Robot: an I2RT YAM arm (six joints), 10 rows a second.
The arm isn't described. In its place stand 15 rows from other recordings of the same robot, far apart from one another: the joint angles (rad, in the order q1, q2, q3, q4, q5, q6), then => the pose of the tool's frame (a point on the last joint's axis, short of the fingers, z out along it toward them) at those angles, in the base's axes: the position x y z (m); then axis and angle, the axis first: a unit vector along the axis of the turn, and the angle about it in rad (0 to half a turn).
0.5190, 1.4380, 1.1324, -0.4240, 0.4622, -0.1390 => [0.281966, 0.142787, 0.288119, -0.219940, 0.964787, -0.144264, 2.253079]
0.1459, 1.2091, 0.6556, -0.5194, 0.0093, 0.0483 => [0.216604, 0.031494, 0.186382, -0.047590, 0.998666, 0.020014, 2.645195]
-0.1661, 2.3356, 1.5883, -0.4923, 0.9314, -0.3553 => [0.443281, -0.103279, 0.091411, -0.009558, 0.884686, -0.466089, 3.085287]
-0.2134, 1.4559, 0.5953, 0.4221, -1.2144, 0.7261 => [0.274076, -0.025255, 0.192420, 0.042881, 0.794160, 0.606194, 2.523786]
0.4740, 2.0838, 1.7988, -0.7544, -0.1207, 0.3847 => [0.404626, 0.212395, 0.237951, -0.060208, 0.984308, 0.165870, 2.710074]
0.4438, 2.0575, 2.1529, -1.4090, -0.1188, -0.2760 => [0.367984, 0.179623, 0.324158, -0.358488, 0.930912, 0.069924, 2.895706]
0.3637, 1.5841, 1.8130, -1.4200, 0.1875, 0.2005 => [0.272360, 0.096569, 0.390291, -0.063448, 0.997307, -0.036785, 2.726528]
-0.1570, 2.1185, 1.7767, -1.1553, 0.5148, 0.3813 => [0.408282, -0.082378, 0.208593, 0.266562, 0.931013, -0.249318, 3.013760]
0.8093, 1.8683, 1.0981, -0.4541, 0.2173, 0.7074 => [0.248405, 0.249451, 0.136084, -0.031831, 0.998647, 0.041123, 2.743234]
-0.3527, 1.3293, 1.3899, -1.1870, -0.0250, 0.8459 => [0.230125, -0.083759, 0.345624, 0.560463, 0.825455, 0.067122, 2.716981]
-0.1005, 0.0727, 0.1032, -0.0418, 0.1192, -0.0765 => [0.108117, -0.015157, 0.198885, 0.070123, 0.986940, -0.145024, 1.603747]
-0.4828, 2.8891, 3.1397, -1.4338, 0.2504, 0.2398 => [0.473386, -0.258097, 0.197893, 0.372389, 0.916352, -0.147056, 2.790147]
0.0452, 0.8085, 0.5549, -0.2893, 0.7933, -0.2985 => [0.175612, -0.017454, 0.249922, 0.054505, 0.902073, -0.428128, 2.302548]
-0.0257, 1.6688, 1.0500, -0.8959, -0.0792, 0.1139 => [0.286323, -0.004542, 0.173679, 0.068577, 0.996812, 0.040785, 3.089085]
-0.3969, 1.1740, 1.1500, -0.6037, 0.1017, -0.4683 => [0.231844, -0.101095, 0.346835, -0.009441, 0.967802, -0.251535, 2.334022]
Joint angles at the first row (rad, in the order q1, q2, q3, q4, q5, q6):
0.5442, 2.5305, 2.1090, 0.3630, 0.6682, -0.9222
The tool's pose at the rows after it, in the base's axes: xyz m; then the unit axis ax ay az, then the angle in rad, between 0 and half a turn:
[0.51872, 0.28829, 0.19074, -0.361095, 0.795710, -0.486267, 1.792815]
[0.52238, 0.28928, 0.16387, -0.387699, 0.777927, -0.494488, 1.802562]
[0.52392, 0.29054, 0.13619, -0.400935, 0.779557, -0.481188, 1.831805]
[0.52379, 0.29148, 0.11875, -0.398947, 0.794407, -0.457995, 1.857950]
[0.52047, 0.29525, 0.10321, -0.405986, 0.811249, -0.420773, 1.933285]
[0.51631, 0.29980, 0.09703, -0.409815, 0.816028, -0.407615, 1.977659]
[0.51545, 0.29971, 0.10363, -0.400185, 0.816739, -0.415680, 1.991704]
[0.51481, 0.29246, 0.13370, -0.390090, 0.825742, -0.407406, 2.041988]
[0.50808, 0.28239, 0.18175, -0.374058, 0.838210, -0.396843, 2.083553]
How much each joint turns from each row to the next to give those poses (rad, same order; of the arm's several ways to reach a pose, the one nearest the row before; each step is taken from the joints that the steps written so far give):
0.0000, 0.0805, 0.0004, 0.2254, -0.0054, -0.1038
-0.0031, 0.0572, -0.0001, 0.0588, -0.0275, -0.0473
0.0000, 0.0481, 0.0001, 0.0007, -0.0099, 0.0145
0.0016, 0.0240, 0.0000, -0.0343, 0.0016, 0.0538
0.0083, 0.0058, 0.0000, -0.1194, 0.0026, 0.0778
0.0107, -0.0004, 0.0000, -0.0637, 0.0111, 0.0313
0.0019, -0.0149, 0.0000, -0.0210, 0.0267, 0.0023
-0.0091, -0.0767, -0.0001, -0.1419, 0.0133, 0.0427
-0.0080, -0.1148, 0.0000, -0.1770, 0.0134, 0.0569

